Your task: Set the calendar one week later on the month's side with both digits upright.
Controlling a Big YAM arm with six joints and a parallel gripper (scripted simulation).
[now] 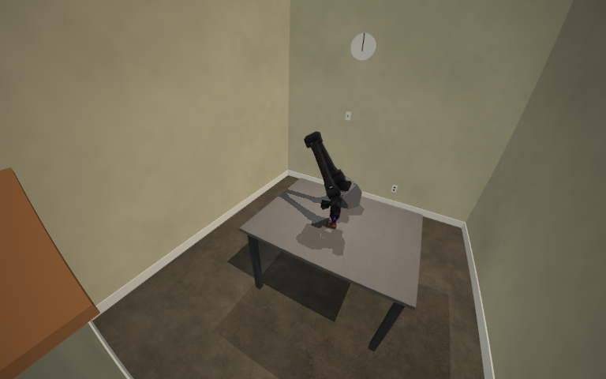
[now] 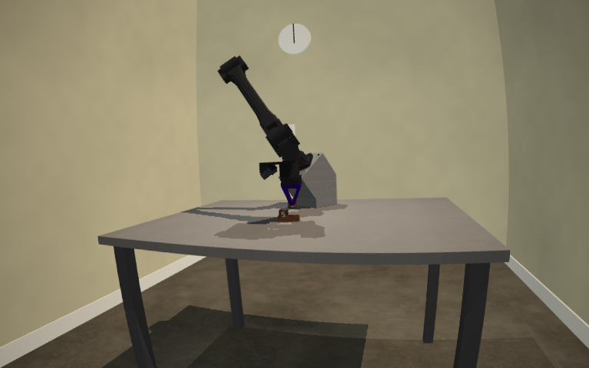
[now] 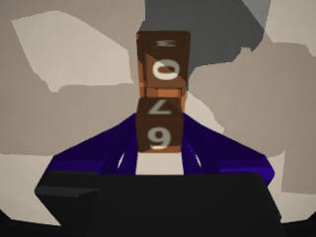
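The brown tray is 50 mm below my hand and 20 mm to the right of it.
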